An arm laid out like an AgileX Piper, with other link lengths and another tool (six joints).
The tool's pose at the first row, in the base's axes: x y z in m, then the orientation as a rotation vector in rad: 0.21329 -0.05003 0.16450 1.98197 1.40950 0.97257
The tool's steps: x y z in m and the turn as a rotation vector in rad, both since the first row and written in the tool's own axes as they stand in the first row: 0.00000 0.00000 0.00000 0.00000 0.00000 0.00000; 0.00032 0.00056 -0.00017 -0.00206 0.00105 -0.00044; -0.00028 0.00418 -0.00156 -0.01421 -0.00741 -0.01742; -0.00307 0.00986 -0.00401 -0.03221 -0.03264 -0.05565; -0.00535 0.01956 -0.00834 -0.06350 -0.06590 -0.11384; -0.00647 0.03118 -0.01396 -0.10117 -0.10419 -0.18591; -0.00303 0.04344 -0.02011 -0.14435 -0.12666 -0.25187; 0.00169 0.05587 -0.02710 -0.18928 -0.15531 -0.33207
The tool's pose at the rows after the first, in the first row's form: 0.21329 -0.05003 0.16450 1.98197 1.40950 0.97257; 0.21354 -0.04991 0.16511 1.97986 1.40890 0.97463; 0.21440 -0.05165 0.16852 1.95791 1.40976 0.96402; 0.21516 -0.05613 0.17356 1.91657 1.41486 0.92853; 0.21684 -0.06143 0.18289 1.84969 1.42104 0.88260; 0.21884 -0.06625 0.19475 1.76702 1.42877 0.82883; 0.22170 -0.06697 0.20858 1.68307 1.43404 0.79757; 0.22426 -0.06653 0.22337 1.58669 1.44270 0.75433
